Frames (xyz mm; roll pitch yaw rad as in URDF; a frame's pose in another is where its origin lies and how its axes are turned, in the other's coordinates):
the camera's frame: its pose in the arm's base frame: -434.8 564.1 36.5 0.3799 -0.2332 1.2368
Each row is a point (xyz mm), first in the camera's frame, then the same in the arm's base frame.
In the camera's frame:
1: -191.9 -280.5 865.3
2: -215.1 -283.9 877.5
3: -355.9 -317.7 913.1
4: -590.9 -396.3 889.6
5: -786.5 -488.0 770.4
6: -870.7 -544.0 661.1
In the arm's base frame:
1: 0.2 44.4 672.8
2: -0.7 18.3 677.2
3: -5.0 -130.2 664.7
4: -15.4 -356.1 560.8
5: -28.1 -517.7 374.8
6: -34.8 -572.2 236.4

